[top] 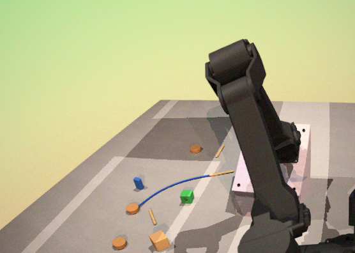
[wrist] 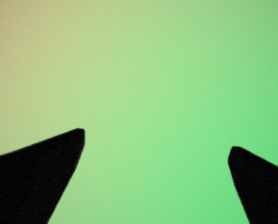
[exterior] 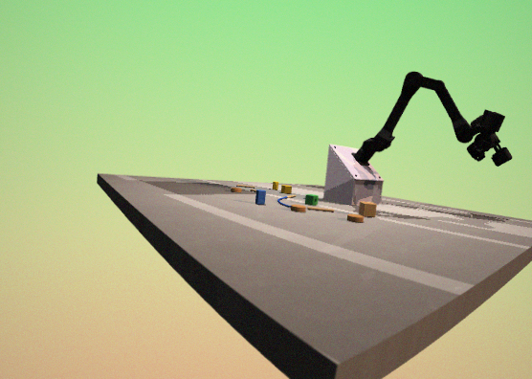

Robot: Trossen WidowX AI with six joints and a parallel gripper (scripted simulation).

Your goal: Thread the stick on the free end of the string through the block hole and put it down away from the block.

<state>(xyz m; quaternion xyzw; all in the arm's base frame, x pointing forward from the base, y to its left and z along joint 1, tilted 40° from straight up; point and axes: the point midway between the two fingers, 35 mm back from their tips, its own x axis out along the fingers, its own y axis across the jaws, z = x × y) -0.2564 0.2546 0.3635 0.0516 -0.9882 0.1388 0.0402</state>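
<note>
Right now my gripper tip is 580 mm short of the green block, 390 mm to the left of it and 280 mm above it. Round my gripper tip: round wooden button 730 mm ahead, 300 mm to the right, 290 mm below; then thin wooden stick 550 mm ahead, 530 mm to the right, 290 mm below; then tan cube 560 mm ahead, 280 mm below, 190 mm to the right.
</note>
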